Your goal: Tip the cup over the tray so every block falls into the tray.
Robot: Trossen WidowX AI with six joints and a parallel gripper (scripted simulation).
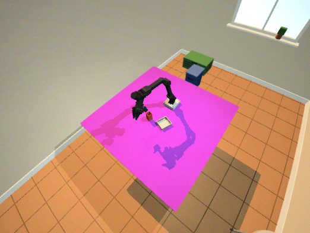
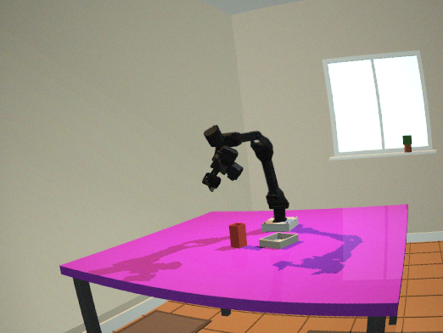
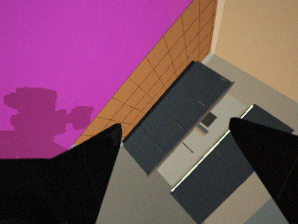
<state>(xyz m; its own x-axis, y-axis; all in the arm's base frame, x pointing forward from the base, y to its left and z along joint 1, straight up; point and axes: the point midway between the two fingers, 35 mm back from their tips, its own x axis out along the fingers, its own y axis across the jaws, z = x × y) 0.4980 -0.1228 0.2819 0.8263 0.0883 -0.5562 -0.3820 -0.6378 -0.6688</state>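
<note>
My gripper tip is now 250 mm above the red block, 220 mm past it and 10 mm to the left of it. Also, from my gripper tip: blue block 280 mm below, 230 mm behind, 10 mm to the right; then red square cup 270 mm below, 230 mm behind, 10 mm to the right.
</note>
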